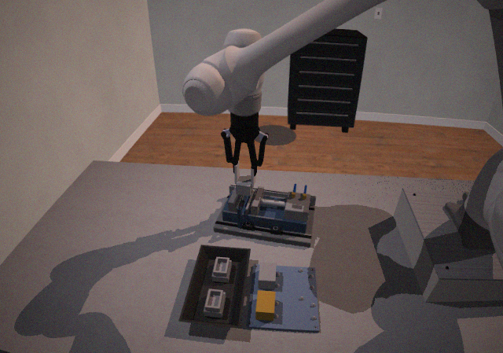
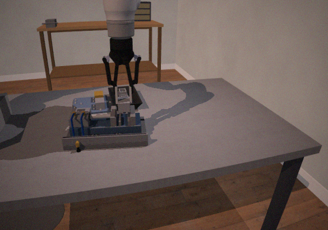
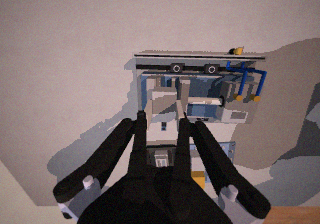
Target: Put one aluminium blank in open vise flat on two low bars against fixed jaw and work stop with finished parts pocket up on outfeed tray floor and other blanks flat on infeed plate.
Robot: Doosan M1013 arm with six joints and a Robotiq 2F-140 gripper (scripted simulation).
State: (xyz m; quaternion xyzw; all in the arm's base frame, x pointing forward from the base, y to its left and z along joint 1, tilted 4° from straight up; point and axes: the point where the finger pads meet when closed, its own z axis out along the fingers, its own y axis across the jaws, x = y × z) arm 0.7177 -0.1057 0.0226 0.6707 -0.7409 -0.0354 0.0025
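Right now my hand is 70 mm past the blue vise, 10 mm to the right of it and 130 mm above it. Round my hand: brass blank 100 mm behind, 340 mm to the left, 140 mm below; then aluminium blank 90 mm behind, 250 mm to the left, 140 mm below; then infeed plate 140 mm behind, 300 mm to the left, 160 mm below.
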